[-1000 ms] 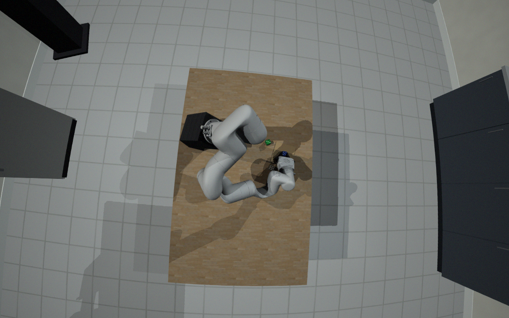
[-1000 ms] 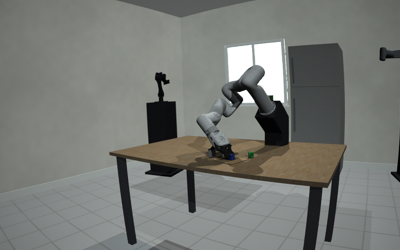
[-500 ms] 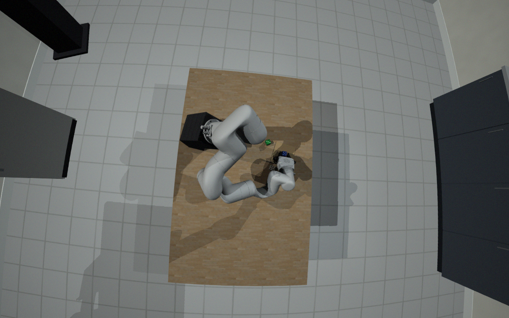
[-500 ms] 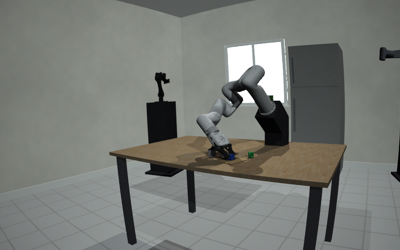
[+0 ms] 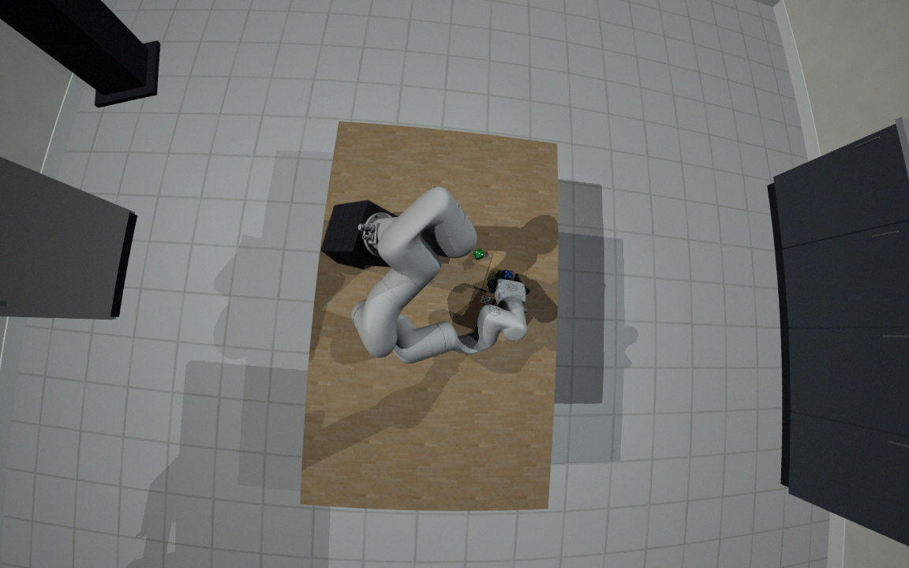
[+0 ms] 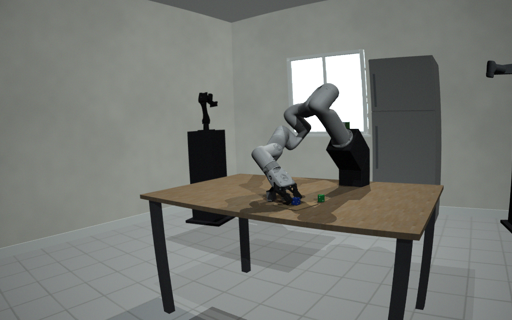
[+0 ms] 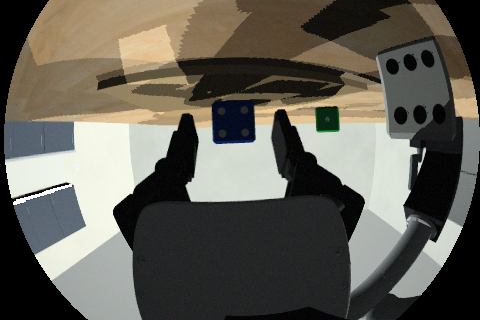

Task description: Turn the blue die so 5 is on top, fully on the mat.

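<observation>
Right now the blue die is 1 cm to the left of my hand and 1 cm below it. From my hand the other things lie so: white die (9 cm behind, 7 cm to the right, 2 cm below); tan mat (3 cm below, 1 cm to the left, 1 cm ahead); green die (11 cm to the left, 9 cm behind, 2 cm below).
</observation>
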